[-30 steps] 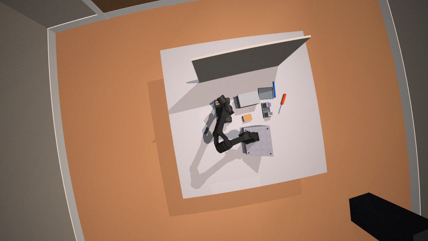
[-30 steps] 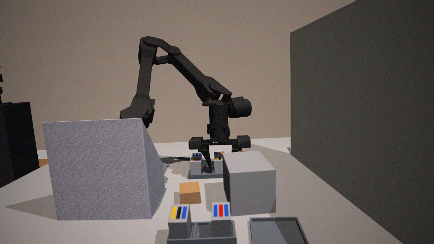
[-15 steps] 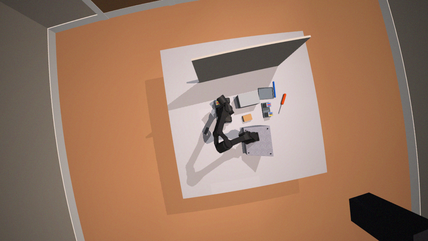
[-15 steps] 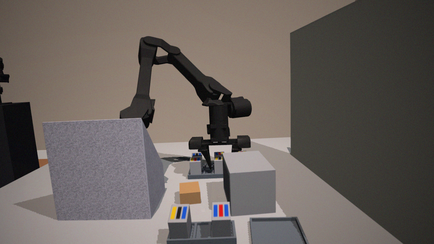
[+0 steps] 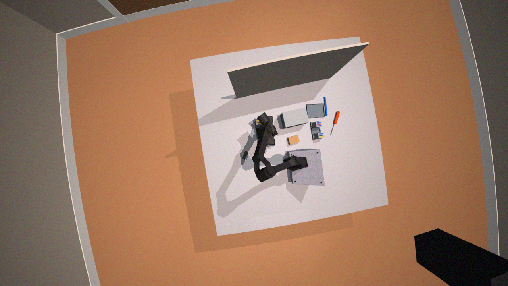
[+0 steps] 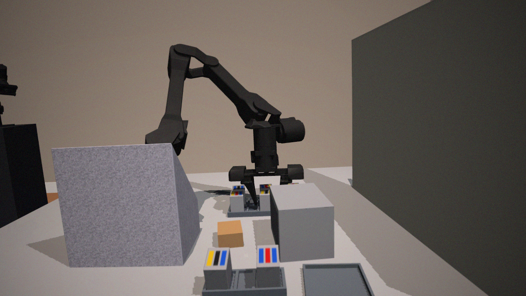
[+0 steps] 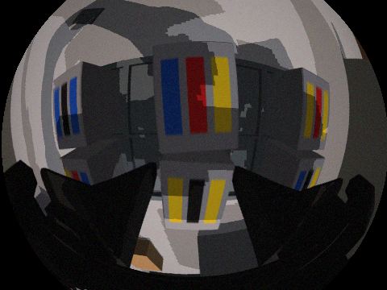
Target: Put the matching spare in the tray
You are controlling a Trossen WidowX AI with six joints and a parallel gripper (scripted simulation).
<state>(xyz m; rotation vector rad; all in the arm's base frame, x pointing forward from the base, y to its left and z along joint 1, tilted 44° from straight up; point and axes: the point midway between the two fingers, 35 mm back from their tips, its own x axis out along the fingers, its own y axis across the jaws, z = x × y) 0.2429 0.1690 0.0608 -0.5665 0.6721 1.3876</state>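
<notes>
My gripper tip is now 370 mm to the left of the tray, 80 mm short of it and 10 mm above it. The rest, counted from my gripper tip: orange box: 160 mm to the right, 90 mm behind; then dark flat piece: 190 mm to the left, 130 mm behind, 20 mm below; then mounted unit: 180 mm to the right, 50 mm ahead, 30 mm above.
</notes>
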